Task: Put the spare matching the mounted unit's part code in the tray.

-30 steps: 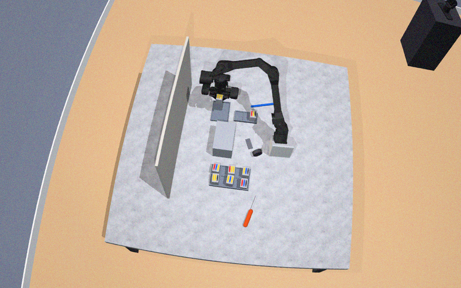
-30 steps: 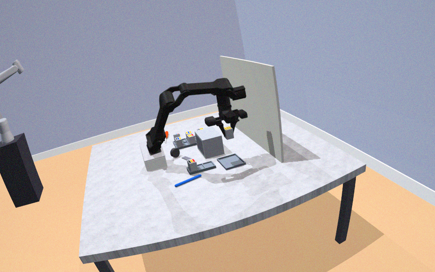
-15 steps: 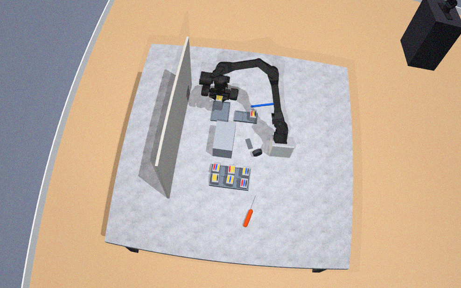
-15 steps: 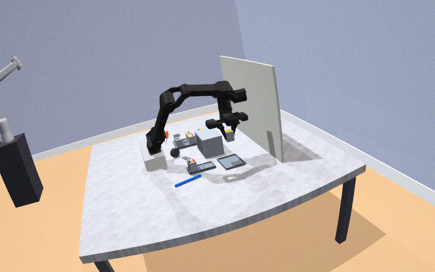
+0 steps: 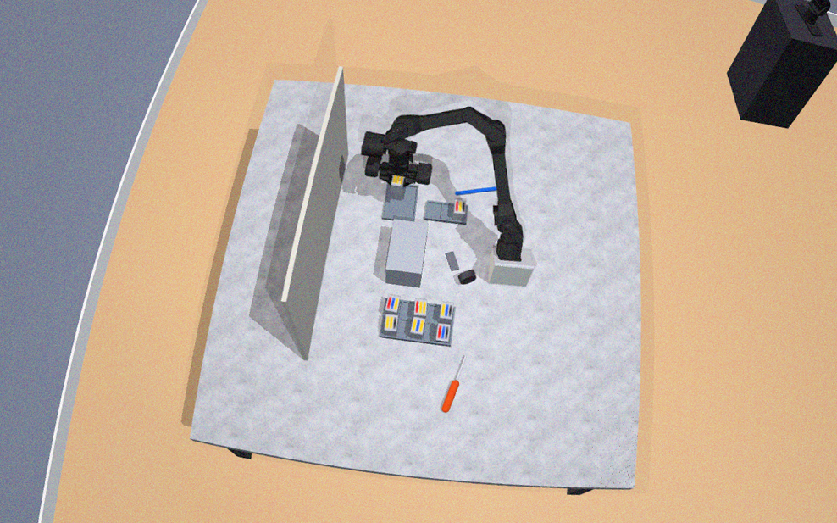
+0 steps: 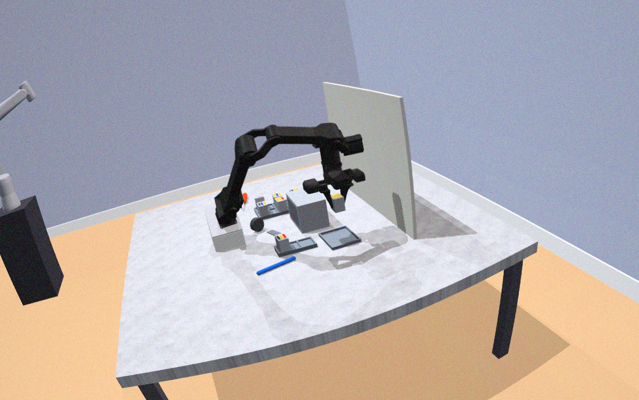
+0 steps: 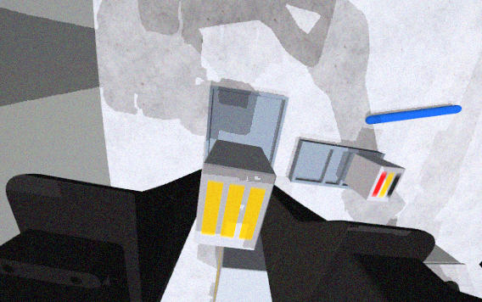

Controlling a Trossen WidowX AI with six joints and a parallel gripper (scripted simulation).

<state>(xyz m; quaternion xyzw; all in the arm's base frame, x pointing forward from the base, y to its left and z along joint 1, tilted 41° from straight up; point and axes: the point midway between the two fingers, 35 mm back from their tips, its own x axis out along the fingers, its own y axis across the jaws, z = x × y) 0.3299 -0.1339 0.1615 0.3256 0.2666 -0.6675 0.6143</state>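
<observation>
Right now the grey tray is 110 mm below my gripper tip and 10 mm behind it. Also, from my gripper tip: grey spare: 20 mm above; then grey mounted unit: 200 mm to the left, 60 mm below, 40 mm behind; then small rack: 150 mm behind, 100 mm below, 30 mm to the left.
</observation>
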